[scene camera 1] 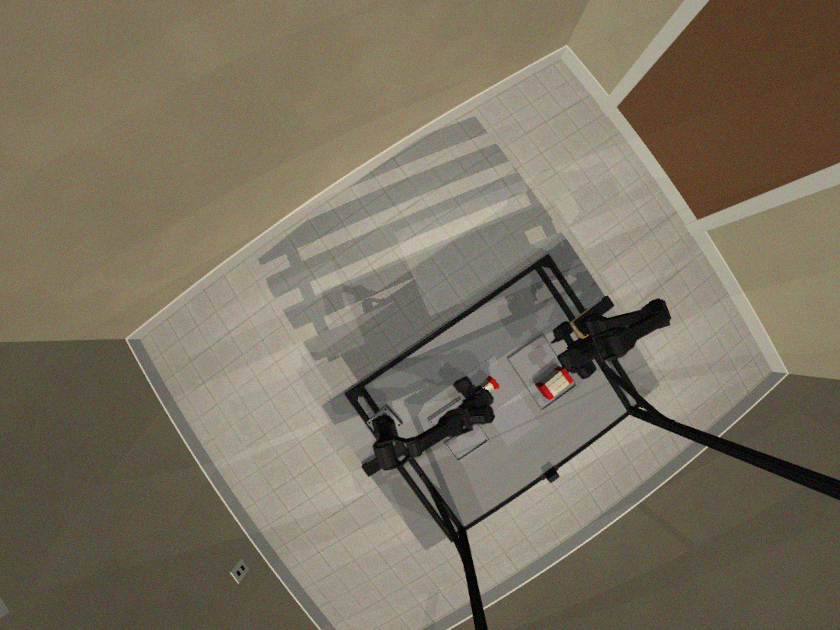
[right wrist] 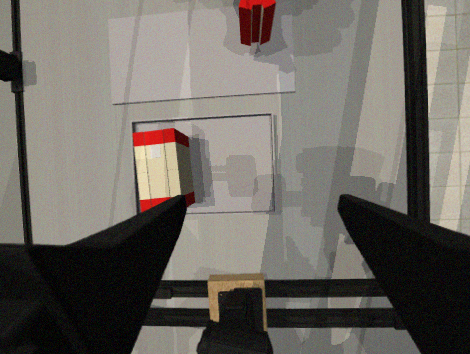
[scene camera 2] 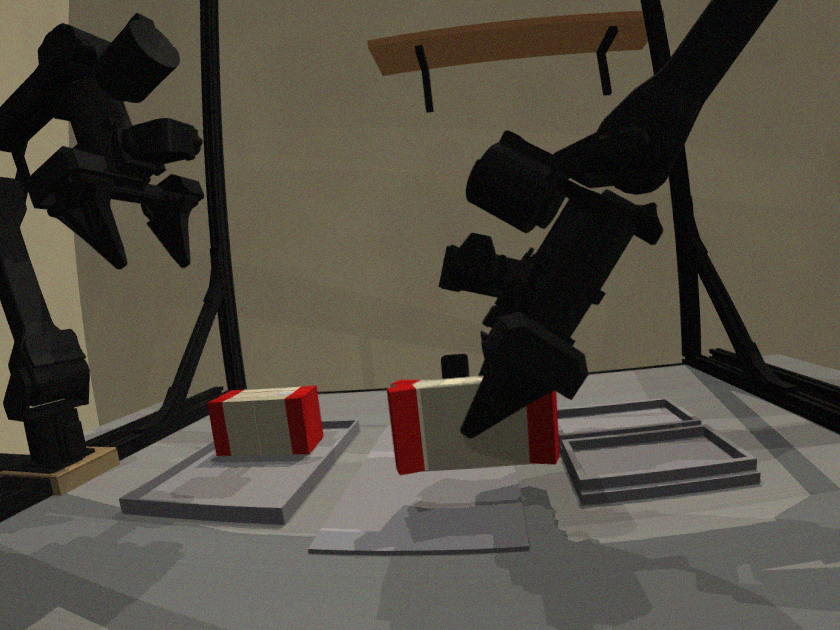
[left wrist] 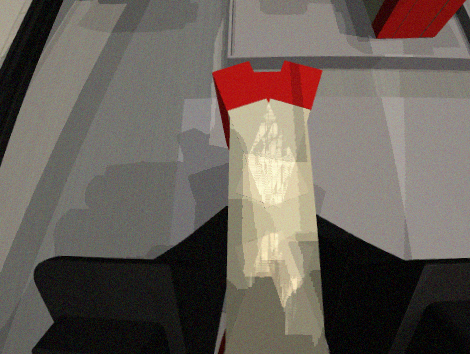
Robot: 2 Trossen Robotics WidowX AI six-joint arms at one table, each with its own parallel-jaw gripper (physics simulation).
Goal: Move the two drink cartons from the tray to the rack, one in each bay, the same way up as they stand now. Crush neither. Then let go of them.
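Frame: origin at the left arm's base, x ahead, y left, z up, level; centimetres.
Where they show: left gripper, fingertip midpoint: [scene camera 2: 465, 428] [left wrist: 263, 214]; right gripper, fingertip midpoint: [scene camera 1: 558, 353] [right wrist: 261, 201] [scene camera 2: 157, 266]; left arm's base, link origin: [scene camera 1: 384, 423]; right arm's base, link origin: [scene camera 1: 586, 325] [right wrist: 237, 309] [scene camera 2: 59, 459].
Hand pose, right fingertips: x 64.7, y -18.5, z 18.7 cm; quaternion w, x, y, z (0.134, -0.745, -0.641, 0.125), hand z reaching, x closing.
Things, the pixels of their top centre, and the offset from my right fingertips.
- cream carton, top centre: [left wrist: 272, 219] [scene camera 2: 470, 379] [scene camera 1: 482, 392] dx -27.9, dy +4.6, dz -12.0 cm
- tray, top centre: [scene camera 2: 256, 454] [right wrist: 201, 166] [scene camera 1: 543, 372] dx -4.1, dy -8.2, dz -21.5 cm
- rack, top centre: [scene camera 2: 633, 430] [scene camera 1: 459, 431] dx -44.8, dy -3.5, dz -21.1 cm
One red and cream carton [scene camera 1: 491, 384] [scene camera 2: 444, 430] [left wrist: 270, 150] [right wrist: 256, 22] is between the fingers of my left gripper [scene camera 2: 474, 423] [left wrist: 263, 214], upright and raised above the thin flat plate. Its middle is narrower than its red end. The other carton [scene camera 1: 556, 383] [scene camera 2: 261, 423] [left wrist: 417, 20] [right wrist: 160, 170] stands in the tray [scene camera 2: 203, 509] [left wrist: 325, 62] [right wrist: 235, 135], at its left side in the right wrist view. My right gripper [scene camera 2: 153, 265] [right wrist: 261, 201] is open and empty, high above the table. The rack [scene camera 1: 473, 449] [scene camera 2: 668, 474] has two empty bays, at the right in scene camera 2.
The thin flat plate [scene camera 2: 332, 539] [left wrist: 360, 150] [right wrist: 150, 75] lies between tray and rack. Black frame posts [scene camera 2: 220, 203] stand around the table, and a brown shelf [scene camera 2: 508, 44] hangs on the wall behind.
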